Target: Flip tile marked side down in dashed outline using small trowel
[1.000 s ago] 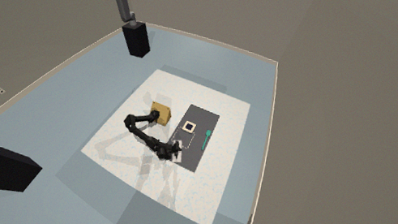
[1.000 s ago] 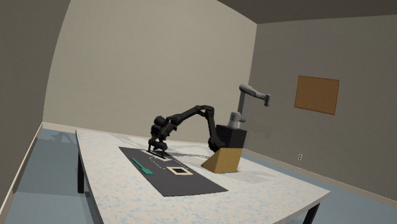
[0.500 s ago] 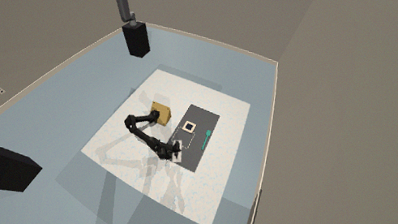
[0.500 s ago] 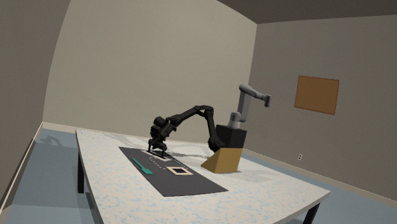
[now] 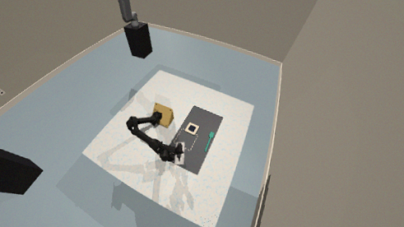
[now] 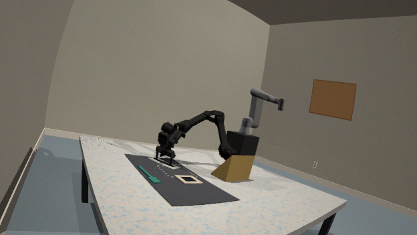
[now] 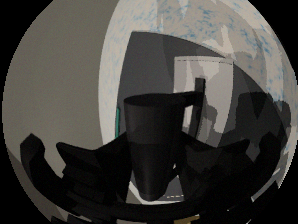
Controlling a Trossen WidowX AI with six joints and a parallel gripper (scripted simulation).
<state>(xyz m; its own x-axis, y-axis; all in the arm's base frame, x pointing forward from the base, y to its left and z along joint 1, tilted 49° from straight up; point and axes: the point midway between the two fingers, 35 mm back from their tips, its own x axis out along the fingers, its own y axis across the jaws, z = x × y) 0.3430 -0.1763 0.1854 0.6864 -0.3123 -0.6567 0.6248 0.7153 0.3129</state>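
The square tile lies 30 mm behind my gripper tip, 280 mm to the left of it and 40 mm below it. Also, from my gripper tip: green trowel: 170 mm ahead, 230 mm to the left, 40 mm below; then dark mat: 30 mm ahead, 220 mm to the left, 70 mm below.
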